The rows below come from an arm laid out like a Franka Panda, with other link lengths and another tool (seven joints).
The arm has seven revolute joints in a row. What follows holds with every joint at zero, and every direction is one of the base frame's. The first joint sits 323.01 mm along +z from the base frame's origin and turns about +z. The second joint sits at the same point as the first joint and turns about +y. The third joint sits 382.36 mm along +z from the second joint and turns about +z. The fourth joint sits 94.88 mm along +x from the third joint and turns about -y. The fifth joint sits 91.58 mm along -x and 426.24 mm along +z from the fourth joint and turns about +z. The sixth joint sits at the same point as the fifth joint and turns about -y. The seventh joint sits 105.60 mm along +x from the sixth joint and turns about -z. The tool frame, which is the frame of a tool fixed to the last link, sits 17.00 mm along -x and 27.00 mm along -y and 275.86 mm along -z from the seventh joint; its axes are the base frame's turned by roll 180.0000, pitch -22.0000 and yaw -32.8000 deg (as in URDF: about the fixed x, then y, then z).
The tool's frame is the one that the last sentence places.
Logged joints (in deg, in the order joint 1, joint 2, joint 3, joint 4, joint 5, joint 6, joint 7), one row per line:
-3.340 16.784 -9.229 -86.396 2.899 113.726 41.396
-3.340 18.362 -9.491 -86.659 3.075 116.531 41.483
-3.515 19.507 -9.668 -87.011 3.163 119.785 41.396
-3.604 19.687 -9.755 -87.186 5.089 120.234 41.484
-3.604 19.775 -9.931 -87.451 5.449 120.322 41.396
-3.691 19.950 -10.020 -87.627 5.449 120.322 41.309
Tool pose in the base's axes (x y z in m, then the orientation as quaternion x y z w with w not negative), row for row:
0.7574 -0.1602 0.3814 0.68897 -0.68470 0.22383 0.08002
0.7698 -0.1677 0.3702 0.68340 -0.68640 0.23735 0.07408
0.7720 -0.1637 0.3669 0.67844 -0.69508 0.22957 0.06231
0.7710 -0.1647 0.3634 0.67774 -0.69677 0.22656 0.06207
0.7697 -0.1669 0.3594 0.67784 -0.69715 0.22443 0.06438
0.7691 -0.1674 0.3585 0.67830 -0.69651 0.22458 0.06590
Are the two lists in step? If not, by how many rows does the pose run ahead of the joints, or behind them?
The pose runs 1 row ahead of the joints: the pose in row i belongs to the joints in row i + 1.
